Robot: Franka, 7 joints.
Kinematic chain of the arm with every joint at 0, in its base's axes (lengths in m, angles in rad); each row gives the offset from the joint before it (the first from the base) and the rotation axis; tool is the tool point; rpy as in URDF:
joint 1: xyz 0 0 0.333 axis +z
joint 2: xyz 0 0 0 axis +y
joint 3: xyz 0 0 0.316 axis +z
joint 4: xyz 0.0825 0 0 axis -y
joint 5: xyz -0.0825 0 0.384 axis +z
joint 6: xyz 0 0 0 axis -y
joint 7: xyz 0.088 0 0 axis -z
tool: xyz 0 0 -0.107 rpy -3.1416 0 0
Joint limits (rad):
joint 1: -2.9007..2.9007
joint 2: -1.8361..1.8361
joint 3: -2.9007..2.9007
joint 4: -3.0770..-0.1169
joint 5: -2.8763..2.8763
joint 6: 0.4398..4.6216
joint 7: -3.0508..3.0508
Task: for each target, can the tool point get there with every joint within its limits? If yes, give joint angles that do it. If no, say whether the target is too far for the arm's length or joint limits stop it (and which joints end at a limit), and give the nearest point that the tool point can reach.
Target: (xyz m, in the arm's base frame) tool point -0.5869 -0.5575 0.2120
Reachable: yes | joints -2.4156 1.5026 0.7046 -0.4422 0.9861 3.3907 -1.7689
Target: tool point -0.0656 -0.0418 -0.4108
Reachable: no: joint limits stop it (at a limit: joint 2) | nearest point -0.0896 -0.0571 -0.3304 | short by 0.085 m
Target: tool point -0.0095 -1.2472 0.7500
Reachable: no: too far | nearest point -0.0062 -0.8136 0.6050 | short by 0.457 m
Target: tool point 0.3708 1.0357 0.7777
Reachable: no: too far | nearest point 0.2681 0.7488 0.6545 | short by 0.329 m
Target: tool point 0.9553 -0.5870 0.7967
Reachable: no: too far | nearest point 0.6754 -0.4150 0.6609 | short by 0.355 m
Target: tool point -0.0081 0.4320 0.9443
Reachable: yes | joints 0.8189 1.0385 2.2165 -1.2716 -1.1195 3.6057 -2.3081
